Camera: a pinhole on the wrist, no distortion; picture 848 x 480 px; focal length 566.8 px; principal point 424.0 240.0 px. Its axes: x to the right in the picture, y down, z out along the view. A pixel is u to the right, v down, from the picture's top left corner.
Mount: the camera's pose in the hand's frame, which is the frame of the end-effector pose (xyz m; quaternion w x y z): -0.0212 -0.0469 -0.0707 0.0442 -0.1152 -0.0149 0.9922
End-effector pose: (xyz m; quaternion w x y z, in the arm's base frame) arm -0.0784 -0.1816 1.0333 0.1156 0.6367 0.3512 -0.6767
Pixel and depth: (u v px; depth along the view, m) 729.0 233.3 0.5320
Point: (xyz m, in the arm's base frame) -0.3233 -0.5237 1.4160
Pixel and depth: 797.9 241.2 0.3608
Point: -0.2204 -0.3959 1.3470
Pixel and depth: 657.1 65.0 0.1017
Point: -0.0889 -0.2080 1.1145
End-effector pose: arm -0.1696 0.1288 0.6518 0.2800 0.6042 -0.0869 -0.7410
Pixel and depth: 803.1 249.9 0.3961
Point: -0.3793 0.2987 1.0122
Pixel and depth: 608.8 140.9 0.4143
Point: -0.4207 0.1660 0.9475
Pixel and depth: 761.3 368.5 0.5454
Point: -0.5230 0.4192 1.0778
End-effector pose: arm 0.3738 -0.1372 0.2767 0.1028 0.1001 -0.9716 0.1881
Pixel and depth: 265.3 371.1 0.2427
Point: 0.3865 -0.3071 0.1499
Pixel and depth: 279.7 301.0 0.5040
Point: 0.3465 -0.4182 -0.0908
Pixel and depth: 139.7 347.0 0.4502
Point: 0.2605 -0.4573 -0.0243
